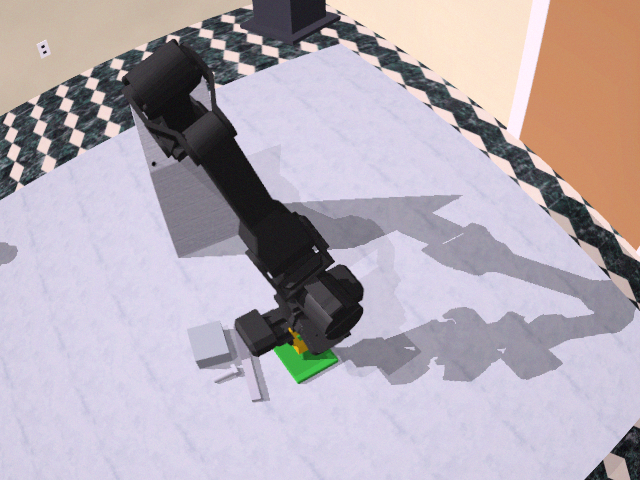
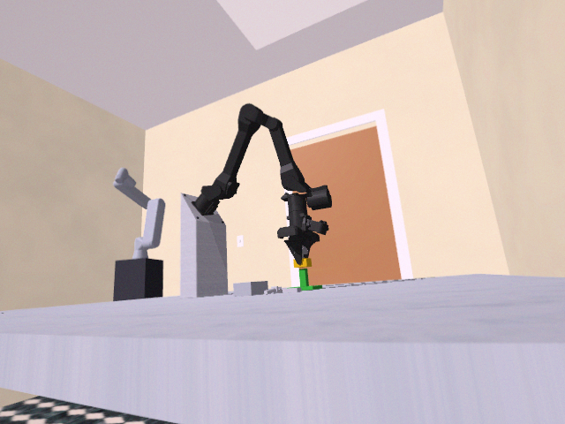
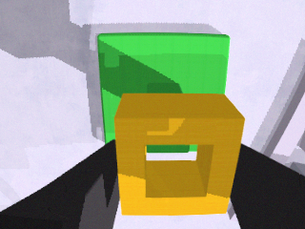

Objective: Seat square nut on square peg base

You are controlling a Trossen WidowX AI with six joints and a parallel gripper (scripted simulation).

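Right now my hand is 10 cm above the small cube, 8 cm past it and 2 cm to the right of it. Also, from my hand: tile: 10 cm to the left, 10 cm below, 8 cm behind; long grey bar: 10 cm below, 7 cm to the right, 7 cm behind; small grey piece: 11 cm to the right, 10 cm below, 7 cm behind.
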